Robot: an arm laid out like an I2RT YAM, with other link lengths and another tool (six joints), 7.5 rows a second.
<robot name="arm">
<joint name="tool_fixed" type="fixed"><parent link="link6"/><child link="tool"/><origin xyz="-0.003 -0.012 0.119" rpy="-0.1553 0 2.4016"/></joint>
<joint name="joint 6" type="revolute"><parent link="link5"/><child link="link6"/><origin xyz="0.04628 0 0.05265" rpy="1.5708 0 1.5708"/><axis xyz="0 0 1"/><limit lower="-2.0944" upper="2.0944"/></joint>
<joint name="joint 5" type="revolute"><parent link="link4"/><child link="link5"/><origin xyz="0.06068 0.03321 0.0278" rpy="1.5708 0 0"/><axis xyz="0 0 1"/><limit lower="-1.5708" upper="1.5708"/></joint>
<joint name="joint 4" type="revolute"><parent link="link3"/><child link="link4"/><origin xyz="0.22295 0.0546 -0.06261"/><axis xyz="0 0 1"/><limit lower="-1.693" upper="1.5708"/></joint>
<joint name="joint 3" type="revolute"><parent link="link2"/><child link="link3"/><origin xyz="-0.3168 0 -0.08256" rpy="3.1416 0 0"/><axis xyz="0 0 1"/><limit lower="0" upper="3.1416"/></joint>
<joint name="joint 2" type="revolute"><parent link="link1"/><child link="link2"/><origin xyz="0.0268 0.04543 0.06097" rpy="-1.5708 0 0"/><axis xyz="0 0 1"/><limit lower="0" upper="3.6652"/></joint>
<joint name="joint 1" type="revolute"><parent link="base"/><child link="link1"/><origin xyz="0 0 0.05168"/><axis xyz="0 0 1"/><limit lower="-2.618" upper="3.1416"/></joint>
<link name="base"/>
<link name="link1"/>
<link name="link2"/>
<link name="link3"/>
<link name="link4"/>
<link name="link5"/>
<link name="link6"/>
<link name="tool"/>
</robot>
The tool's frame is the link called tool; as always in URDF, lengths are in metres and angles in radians.
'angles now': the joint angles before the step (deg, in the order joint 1, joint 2, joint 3, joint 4, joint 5, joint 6). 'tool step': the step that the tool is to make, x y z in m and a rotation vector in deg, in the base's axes. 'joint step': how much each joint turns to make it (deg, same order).
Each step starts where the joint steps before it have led.
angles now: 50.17, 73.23, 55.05, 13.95, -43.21, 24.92
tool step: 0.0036, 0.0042, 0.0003, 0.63, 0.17, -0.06
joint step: 0.02, 1.02, 0.01, 1.89, 0.05, 0.74
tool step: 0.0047, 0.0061, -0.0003, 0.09, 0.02, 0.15
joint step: 0.00, 1.54, 0.82, 0.84, -0.16, 0.09
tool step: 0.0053, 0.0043, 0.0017, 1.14, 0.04, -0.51
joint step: -0.03, 1.07, -0.10, 2.75, 0.45, 1.07
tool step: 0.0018, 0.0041, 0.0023, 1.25, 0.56, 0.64
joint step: 0.02, 1.05, -0.08, 2.88, -0.63, 1.68
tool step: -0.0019, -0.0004, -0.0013, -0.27, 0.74, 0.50
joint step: 0.05, -0.10, -0.15, -0.26, -0.45, 0.55
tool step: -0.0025, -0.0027, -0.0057, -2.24, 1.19, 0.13
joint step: -0.04, -0.61, 0.51, -4.11, -0.15, -0.73
